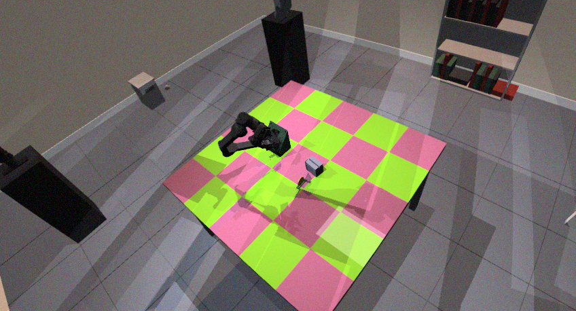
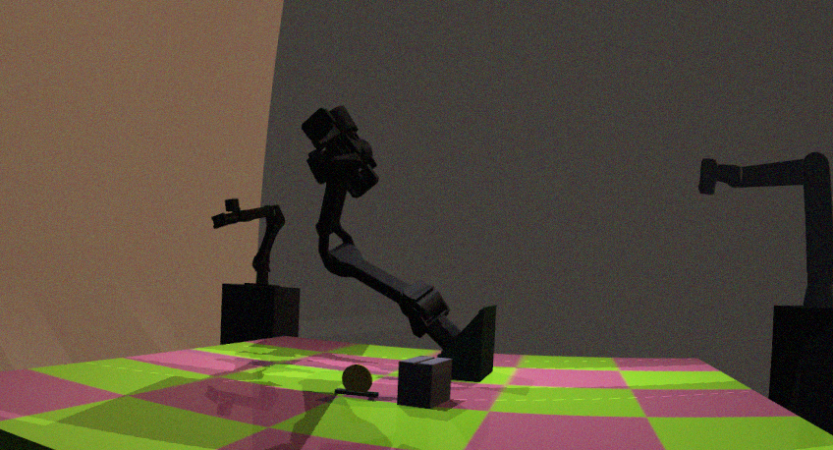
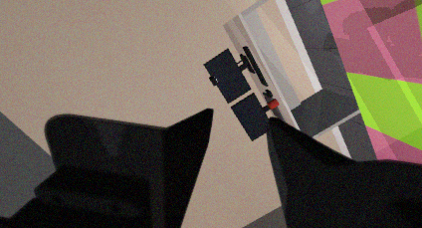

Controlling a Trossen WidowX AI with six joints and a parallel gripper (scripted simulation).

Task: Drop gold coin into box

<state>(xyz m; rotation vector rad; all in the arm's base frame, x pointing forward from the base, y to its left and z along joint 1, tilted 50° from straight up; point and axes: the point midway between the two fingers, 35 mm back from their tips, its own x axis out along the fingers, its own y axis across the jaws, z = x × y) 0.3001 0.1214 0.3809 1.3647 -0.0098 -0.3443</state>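
The gold coin lies 10 mm behind my gripper tip, 90 mm to the left of it and 410 mm below it.
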